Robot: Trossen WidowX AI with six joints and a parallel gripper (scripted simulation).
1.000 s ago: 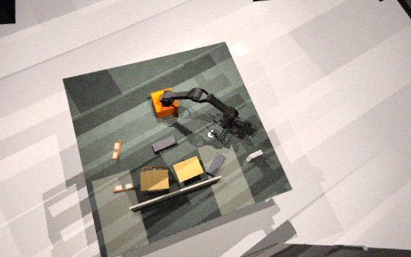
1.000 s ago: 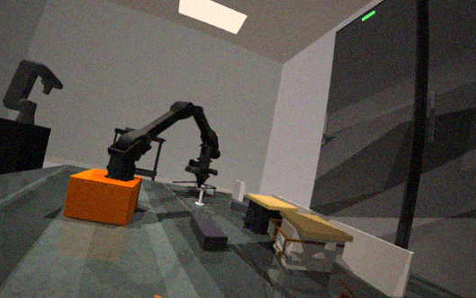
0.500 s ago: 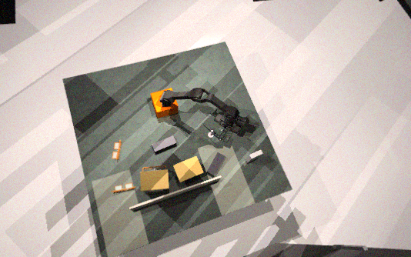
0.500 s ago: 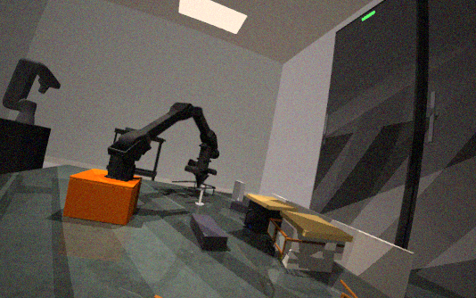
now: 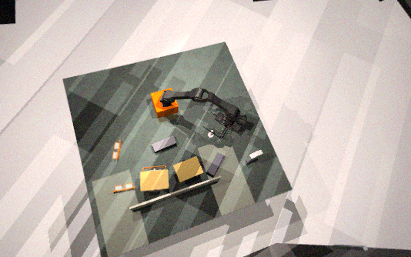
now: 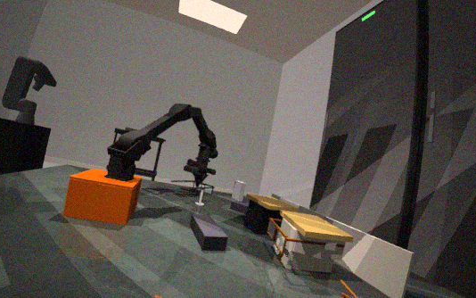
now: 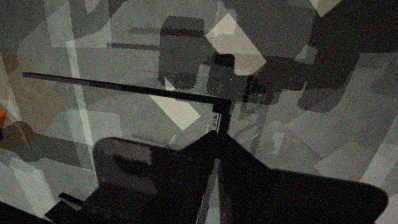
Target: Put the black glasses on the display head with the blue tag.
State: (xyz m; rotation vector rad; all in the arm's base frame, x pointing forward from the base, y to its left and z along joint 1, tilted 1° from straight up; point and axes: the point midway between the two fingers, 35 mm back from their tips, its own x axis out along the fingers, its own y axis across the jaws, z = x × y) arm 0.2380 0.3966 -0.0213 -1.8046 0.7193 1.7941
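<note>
The white post is 20 mm ahead of my gripper tip, 110 mm to the right of it and 30 mm below it. The rest, counted from my gripper tip: white block: 250 mm ahead, 140 mm to the left; long pale panel: 390 mm ahead, 430 mm to the right.
</note>
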